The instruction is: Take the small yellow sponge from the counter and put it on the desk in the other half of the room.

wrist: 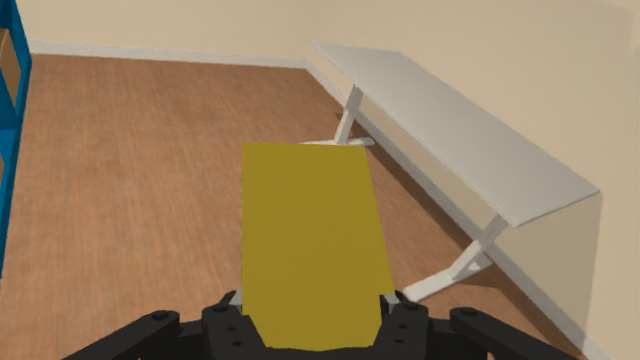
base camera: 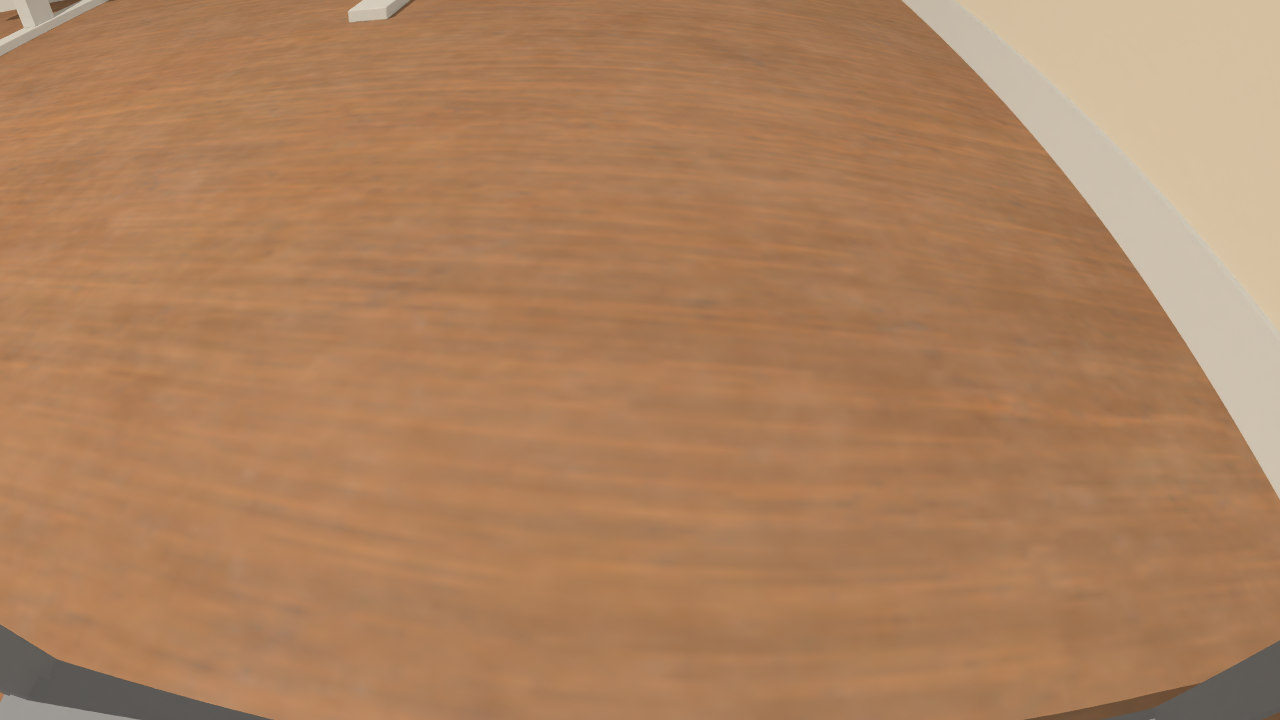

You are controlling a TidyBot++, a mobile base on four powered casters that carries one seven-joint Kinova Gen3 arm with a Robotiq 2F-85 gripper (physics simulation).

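Frame: origin at the arm's base, x right, y back, z down, level; millimetres.
Seen in the pictures: gripper, between the fingertips: (wrist: pixel 313 300).
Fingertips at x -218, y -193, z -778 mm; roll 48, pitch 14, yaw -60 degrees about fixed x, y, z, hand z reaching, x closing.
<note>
A point is followed by its place in that frame.
The yellow sponge (wrist: pixel 312 225) {x -233, y -189, z -818 mm} fills the lower middle of the wrist view, its far end pointing away from the fingers. My gripper (wrist: pixel 313 300) {x -218, y -193, z -778 mm} is shut on the sponge, with one black finger on each side of it. The desk (wrist: pixel 450 125) {x -929, y -1542, z -324 mm} has a plain light grey top and white legs, and stands along the wall at the right of the wrist view, beyond and to the right of the sponge. The sponge does not overlap the desk top in this view. In the base camera view a white desk foot (base camera: pixel 368 12) {x -495, y -1281, z 379 mm} shows at the top edge. The counter does not show in either view.
A blue shelf unit (wrist: pixel 24 65) {x -2809, y 229, z 320 mm} with brown boxes stands at the left edge of the wrist view. A cream wall (base camera: pixel 1163 98) {x 612, y -747, z 216 mm} (wrist: pixel 575 60) {x -816, y -2057, z -735 mm} with a pale baseboard runs along the right side in both views. A wooden floor (base camera: pixel 626 358) {x 4, y -452, z 396 mm} (wrist: pixel 125 175) {x -1686, y -201, z 397 mm} lies between. White legs show at the base view's top left.
</note>
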